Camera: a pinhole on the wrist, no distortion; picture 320 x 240 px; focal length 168.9 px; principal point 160.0 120.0 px. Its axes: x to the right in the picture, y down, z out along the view. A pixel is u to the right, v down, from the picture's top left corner.
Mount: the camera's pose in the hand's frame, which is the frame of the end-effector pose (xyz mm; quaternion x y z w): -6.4 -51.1 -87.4 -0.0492 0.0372 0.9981 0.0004
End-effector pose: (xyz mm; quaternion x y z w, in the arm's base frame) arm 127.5 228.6 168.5 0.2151 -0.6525 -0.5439 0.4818
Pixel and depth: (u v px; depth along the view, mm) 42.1 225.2 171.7
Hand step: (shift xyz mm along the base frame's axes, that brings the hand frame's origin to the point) -166.2 -71.0 -89.2
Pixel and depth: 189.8 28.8 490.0
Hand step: -197.5 377.1 194.0
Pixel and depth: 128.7 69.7 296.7
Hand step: -171.9 106.4 73.6
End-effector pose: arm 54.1 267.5 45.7 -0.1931 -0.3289 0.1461 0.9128
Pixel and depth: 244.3 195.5 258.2
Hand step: -206.6 -151.1 95.6
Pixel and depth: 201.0 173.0 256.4
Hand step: -163.5 -93.4 117.7
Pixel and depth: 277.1 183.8 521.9
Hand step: -549.9 -245.1 156.9
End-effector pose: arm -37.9 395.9 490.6 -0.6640 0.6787 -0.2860 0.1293
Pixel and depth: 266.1 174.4 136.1
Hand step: 102.8 97.1 -8.0
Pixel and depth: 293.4 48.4 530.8
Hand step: 77.1 370.8 -521.7
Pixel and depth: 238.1 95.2 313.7
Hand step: 115.2 131.4 -212.6
